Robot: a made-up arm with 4 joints. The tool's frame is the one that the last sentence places.
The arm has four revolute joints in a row. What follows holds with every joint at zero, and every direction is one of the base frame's. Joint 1 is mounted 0.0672 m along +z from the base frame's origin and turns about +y. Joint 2 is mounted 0.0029 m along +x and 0.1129 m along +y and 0.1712 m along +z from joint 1 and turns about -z. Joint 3 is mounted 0.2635 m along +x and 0.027 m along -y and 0.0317 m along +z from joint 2 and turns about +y. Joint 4 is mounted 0.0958 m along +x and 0.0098 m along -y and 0.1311 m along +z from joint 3 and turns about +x. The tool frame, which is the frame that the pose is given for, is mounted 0.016 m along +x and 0.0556 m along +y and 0.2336 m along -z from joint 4; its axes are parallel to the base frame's.
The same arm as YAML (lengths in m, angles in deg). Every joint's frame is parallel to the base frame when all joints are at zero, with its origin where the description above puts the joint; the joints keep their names.
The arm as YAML. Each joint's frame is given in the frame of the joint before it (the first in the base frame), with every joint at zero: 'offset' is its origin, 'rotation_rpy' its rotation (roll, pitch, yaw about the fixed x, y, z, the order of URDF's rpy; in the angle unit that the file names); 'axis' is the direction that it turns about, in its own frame. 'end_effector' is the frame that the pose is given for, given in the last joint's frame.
length_unit: m
angle_unit: deg
chain:
  - id: joint 1
    offset: [0.0, 0.0, 0.0672]
    rotation_rpy: [0.0, 0.0, 0.0]
    axis: [0.0, 1.0, 0.0]
  - id: joint 2
    offset: [0.0029, 0.1129, 0.1712]
    rotation_rpy: [0.0, 0.0, 0.0]
    axis: [0.0, 0.0, -1.0]
  - id: joint 3
    offset: [0.2635, -0.027, 0.0317]
    rotation_rpy: [0.0, 0.0, 0.0]
    axis: [0.0, 1.0, 0.0]
  - id: joint 4
    offset: [0.0958, -0.0098, 0.1311]
    rotation_rpy: [0.0, 0.0, 0.0]
    axis: [1.0, 0.0, 0.0]
end_effector:
  offset: [0.016, 0.0556, -0.2336]
  rotation_rpy: [0.0, 0.0, 0.0]

